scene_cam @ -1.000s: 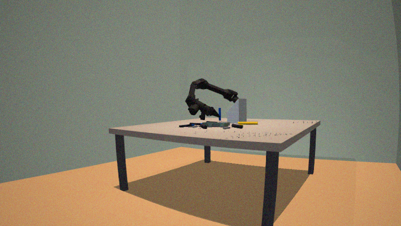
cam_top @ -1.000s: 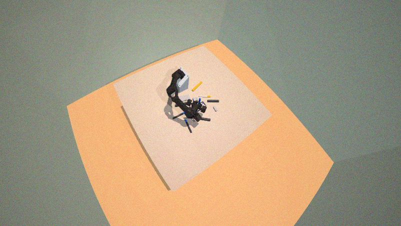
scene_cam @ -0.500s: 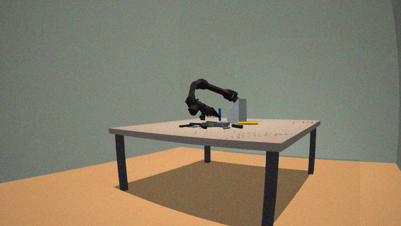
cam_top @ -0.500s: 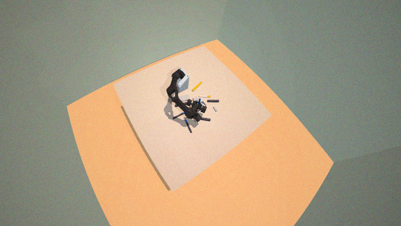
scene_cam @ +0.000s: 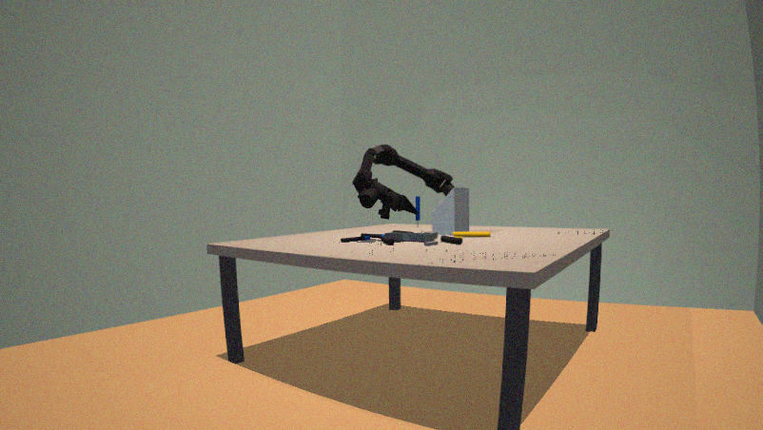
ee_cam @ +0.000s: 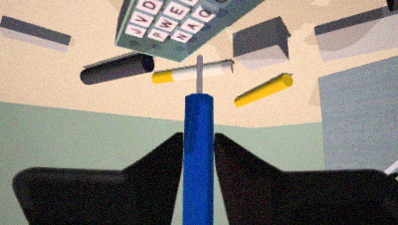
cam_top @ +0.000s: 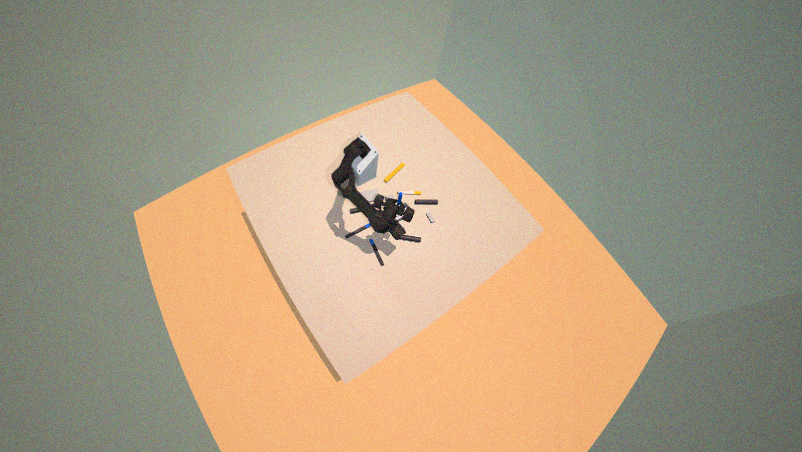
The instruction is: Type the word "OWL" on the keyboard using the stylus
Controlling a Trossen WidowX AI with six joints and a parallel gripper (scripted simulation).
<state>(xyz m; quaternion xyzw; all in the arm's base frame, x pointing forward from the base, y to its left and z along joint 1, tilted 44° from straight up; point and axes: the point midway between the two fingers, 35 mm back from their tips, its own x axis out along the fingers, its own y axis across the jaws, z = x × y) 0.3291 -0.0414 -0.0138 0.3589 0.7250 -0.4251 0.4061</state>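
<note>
Right now my gripper tip is 8 cm past the grey block, 1 cm to the right of it and 9 cm above it. From my gripper tip the other things lie so: yellow-tipped marker (5 cm behind, 13 cm to the left, 10 cm below); yellow cylinder (21 cm behind, 13 cm to the left, 9 cm below); blue stylus (1 cm below).
</note>
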